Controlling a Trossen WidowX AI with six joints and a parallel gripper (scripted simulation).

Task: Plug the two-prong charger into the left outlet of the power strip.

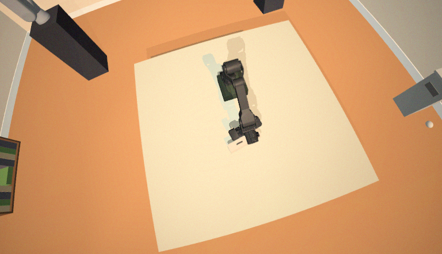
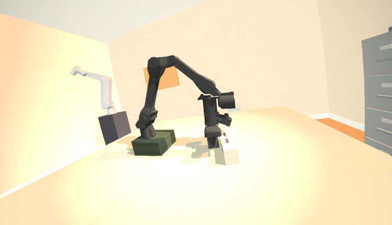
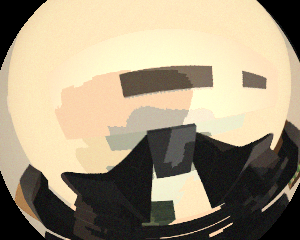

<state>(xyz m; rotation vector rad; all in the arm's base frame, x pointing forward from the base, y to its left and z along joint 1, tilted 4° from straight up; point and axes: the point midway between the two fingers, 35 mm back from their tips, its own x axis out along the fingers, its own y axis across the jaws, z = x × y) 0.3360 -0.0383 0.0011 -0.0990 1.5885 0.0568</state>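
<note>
The dark grey charger is 2 cm ahead of my gripper tip and 1 cm above it.
</note>
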